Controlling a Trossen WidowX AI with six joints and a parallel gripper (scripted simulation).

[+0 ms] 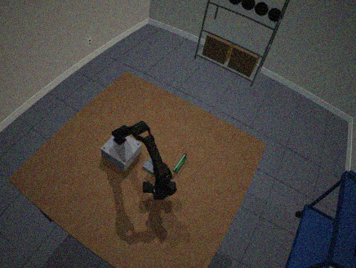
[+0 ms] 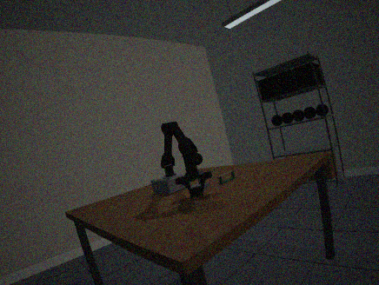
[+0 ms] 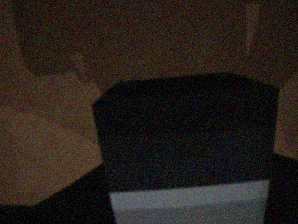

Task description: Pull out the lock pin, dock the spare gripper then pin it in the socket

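Right now the socket mount is 13 cm behind my gripper tip, 12 cm to the left of it and 4 cm above it. Also, from my gripper tip: spare gripper (1 cm behind, 1 cm to the left, 2 cm above); then green holder (4 cm behind, 25 cm to the left, 2 cm above).
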